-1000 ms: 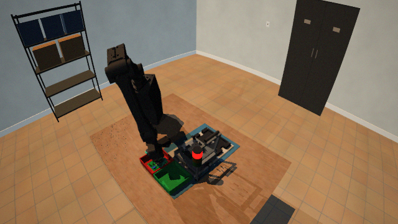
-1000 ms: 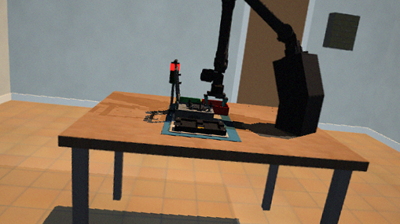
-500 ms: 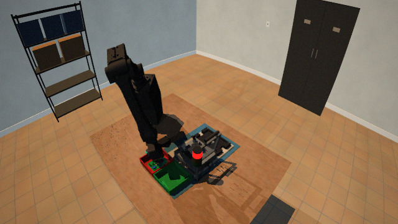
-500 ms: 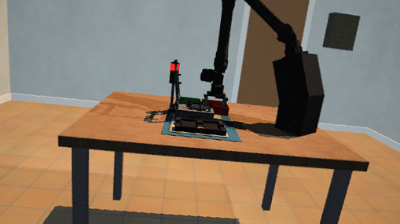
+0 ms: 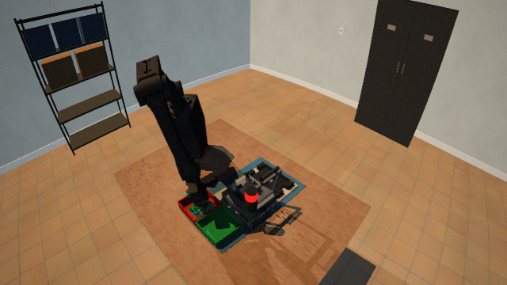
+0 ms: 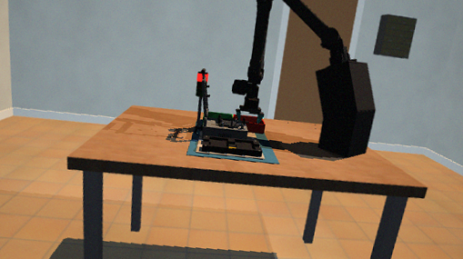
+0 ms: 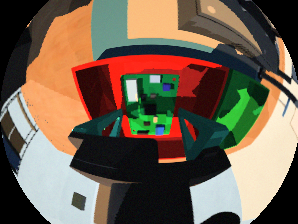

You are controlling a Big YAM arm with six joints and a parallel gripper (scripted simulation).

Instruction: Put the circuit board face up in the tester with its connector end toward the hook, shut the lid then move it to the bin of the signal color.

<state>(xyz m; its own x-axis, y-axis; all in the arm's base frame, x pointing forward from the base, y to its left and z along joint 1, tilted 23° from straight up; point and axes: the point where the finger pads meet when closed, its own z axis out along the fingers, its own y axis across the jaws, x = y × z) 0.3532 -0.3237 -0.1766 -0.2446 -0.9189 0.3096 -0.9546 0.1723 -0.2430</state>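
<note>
The red bin is right at my hand. Round my hand: green bin 140 mm ahead, 40 mm to the right; then tester lid 260 mm ahead, 140 mm to the left, 170 mm above; then green circuit board 10 mm below.
</note>
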